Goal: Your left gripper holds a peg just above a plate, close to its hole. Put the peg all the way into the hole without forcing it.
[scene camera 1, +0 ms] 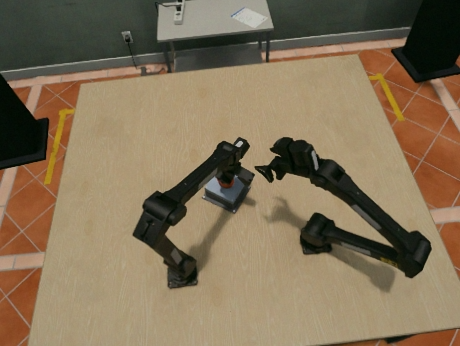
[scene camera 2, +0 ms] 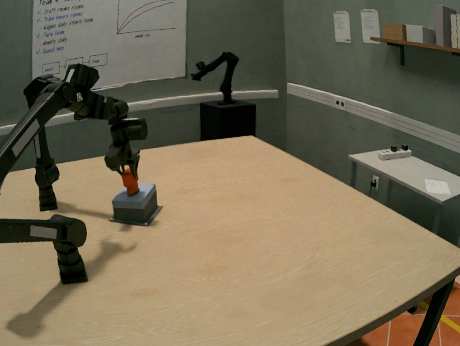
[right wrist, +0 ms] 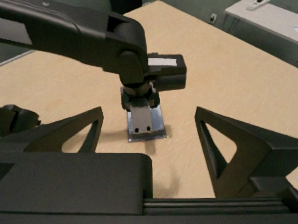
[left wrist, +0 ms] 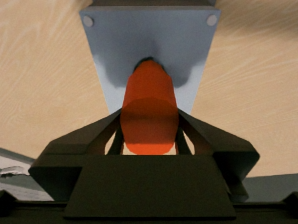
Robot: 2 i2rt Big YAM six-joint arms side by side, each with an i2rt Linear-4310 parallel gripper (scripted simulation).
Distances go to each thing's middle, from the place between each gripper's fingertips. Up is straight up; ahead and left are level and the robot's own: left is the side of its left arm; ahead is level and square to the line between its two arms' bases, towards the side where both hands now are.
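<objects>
My left hand is 10 mm short of the blue-grey plate (scene camera 2: pixel 122 200) and 80 mm above it, and the orange-red peg (left wrist: pixel 149 118) is 20 mm below my left hand.
The orange-red peg is 12 cm ahead of my right hand, 13 cm to the left of it and 28 cm below it, while the blue-grey plate is 13 cm ahead of my right hand, 13 cm to the left of it and 33 cm below it.
</objects>
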